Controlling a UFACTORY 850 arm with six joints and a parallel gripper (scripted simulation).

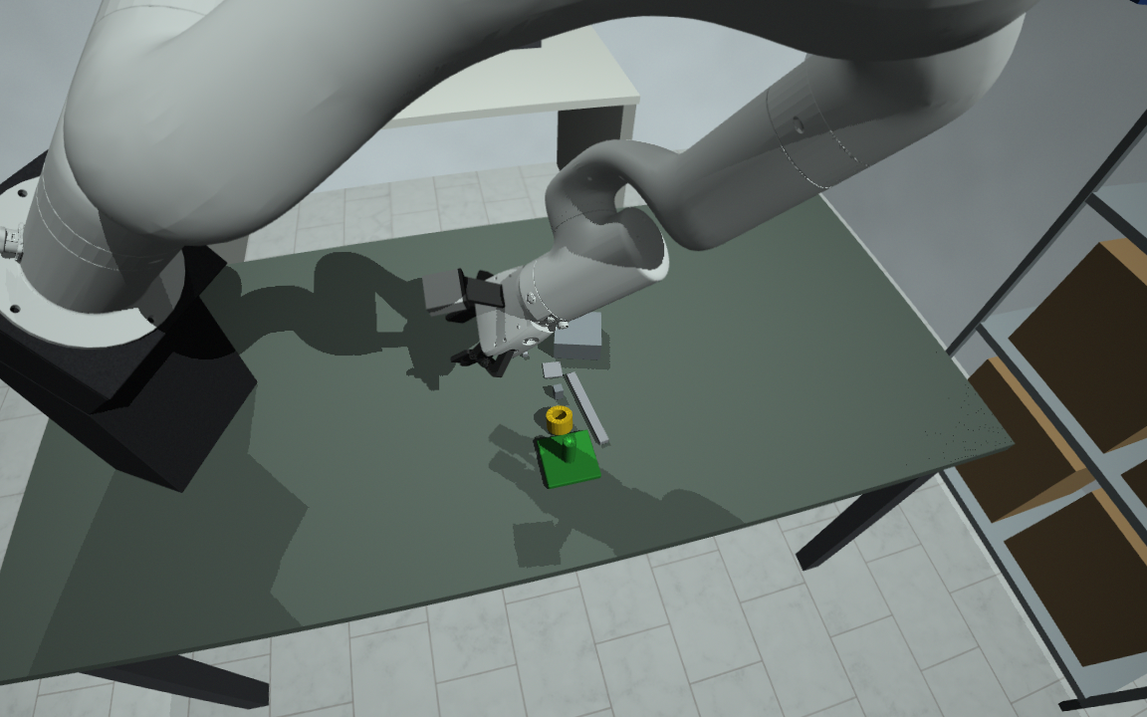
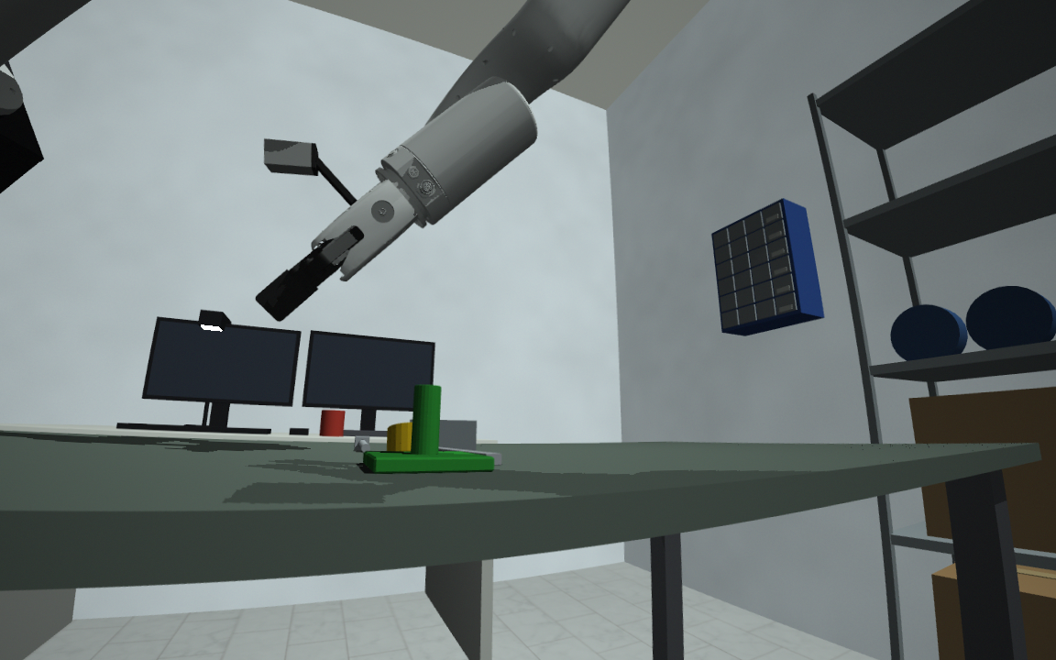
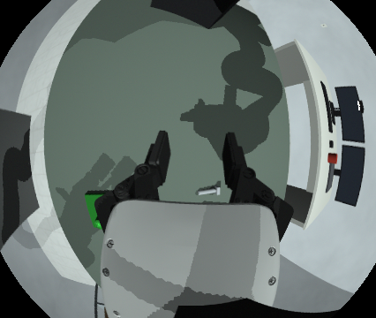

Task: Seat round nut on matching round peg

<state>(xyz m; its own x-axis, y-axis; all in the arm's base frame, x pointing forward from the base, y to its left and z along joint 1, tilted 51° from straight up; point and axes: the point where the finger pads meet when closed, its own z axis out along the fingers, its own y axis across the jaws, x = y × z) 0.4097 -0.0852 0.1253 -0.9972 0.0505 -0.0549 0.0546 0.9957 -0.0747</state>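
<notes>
Right now the small grey cube is 150 mm below my hand, 110 mm ahead of it and 70 mm to the right of it. Also, from my hand: grey bolt (150 mm below, 120 mm ahead, 50 mm to the left); grey bar (150 mm below, 140 mm ahead, 120 mm to the right); grey block (200 mm ahead, 140 mm below).
</notes>
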